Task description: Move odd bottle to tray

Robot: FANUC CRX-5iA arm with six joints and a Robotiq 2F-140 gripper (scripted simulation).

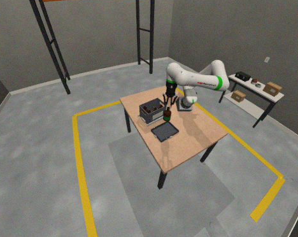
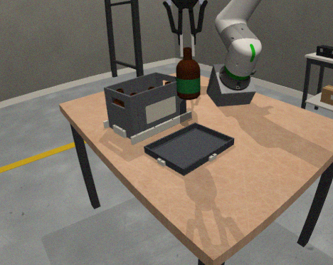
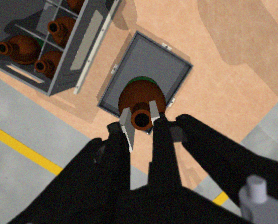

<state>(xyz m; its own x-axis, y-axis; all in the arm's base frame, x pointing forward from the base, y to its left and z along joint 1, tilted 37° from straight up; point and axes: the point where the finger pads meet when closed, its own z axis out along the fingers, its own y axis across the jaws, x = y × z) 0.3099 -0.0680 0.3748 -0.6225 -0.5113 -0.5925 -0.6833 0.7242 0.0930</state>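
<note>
Now: the bottle 90 mm below my hand. Round my hand: dark tray 340 mm below; dark grey crate 270 mm to the right, 270 mm below, 20 mm behind.
</note>
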